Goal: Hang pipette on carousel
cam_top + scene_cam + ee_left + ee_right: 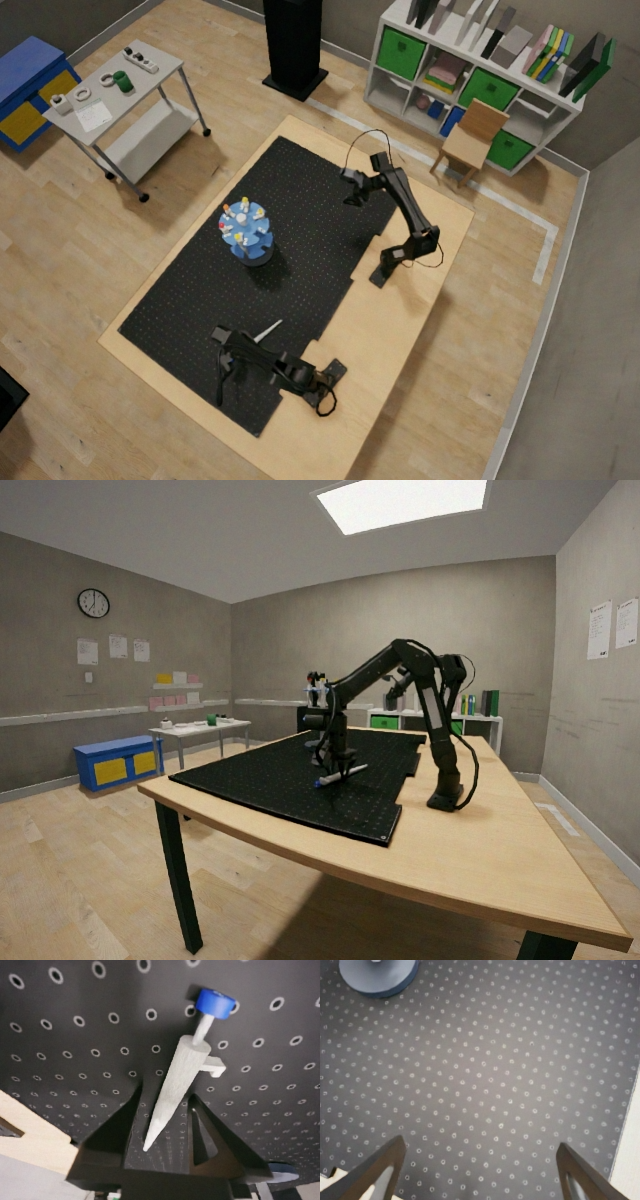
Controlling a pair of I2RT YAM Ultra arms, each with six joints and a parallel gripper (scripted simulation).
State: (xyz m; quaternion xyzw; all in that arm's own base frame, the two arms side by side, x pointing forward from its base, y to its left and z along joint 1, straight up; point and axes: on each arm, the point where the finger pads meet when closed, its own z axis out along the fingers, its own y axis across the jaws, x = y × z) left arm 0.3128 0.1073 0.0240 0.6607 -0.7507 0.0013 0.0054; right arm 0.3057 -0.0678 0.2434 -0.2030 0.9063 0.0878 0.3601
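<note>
My left hand is 30 mm to the left of the white hand pipette.
</note>
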